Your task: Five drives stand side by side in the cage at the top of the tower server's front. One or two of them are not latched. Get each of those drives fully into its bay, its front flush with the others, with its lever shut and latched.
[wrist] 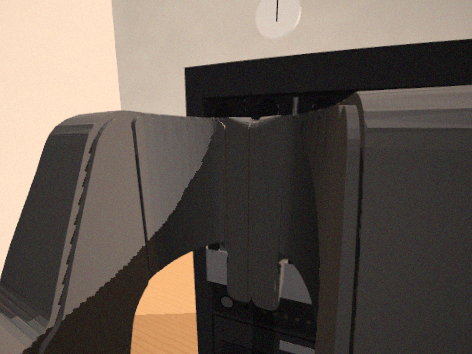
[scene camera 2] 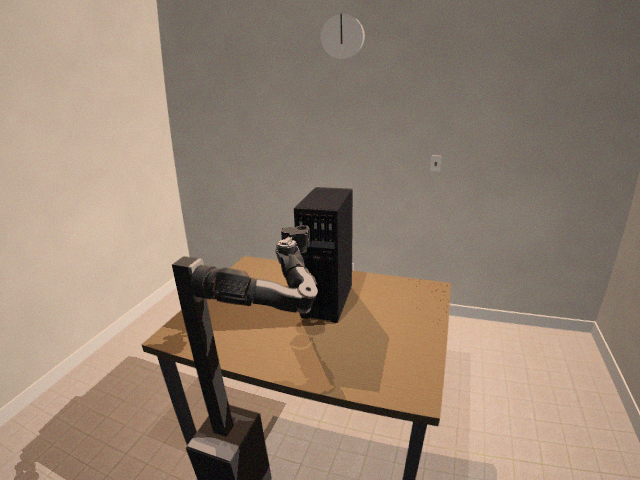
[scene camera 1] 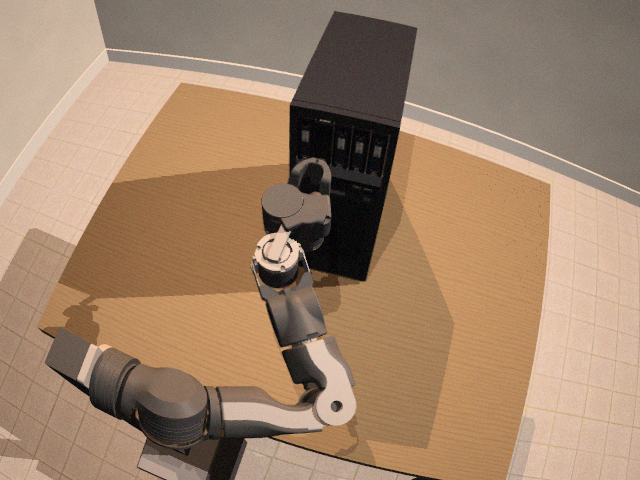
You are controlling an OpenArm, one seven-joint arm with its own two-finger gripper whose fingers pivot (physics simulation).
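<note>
The black tower server (scene camera 1: 361, 67) (scene camera 2: 344, 248) (wrist: 320, 62) stands upright on the table. In scene camera 1, the leftmost drive (scene camera 1: 305, 135), third drive (scene camera 1: 341, 142), fourth drive (scene camera 1: 359, 146) and rightmost drive (scene camera 1: 377, 150) show pale labels. The second bay from the left (scene camera 1: 323, 138) looks dark, with no label visible; its lower part is behind my gripper, and its lever cannot be made out. My gripper (scene camera 1: 313, 164) (scene camera 2: 301, 227) (wrist: 262, 208) is shut with its fingers together, nothing between them, in front of the cage's lower left part. In the wrist view the fingers hide most of the drives.
The wooden table (scene camera 1: 491, 248) (scene camera 2: 413, 320) (wrist: 165, 300) extends on both sides of the server. The grey wall (scene camera 1: 516, 77) (scene camera 2: 248, 103) is behind it, with a round clock (scene camera 2: 342, 36) (wrist: 278, 17). The arm reaches in from the table's front left.
</note>
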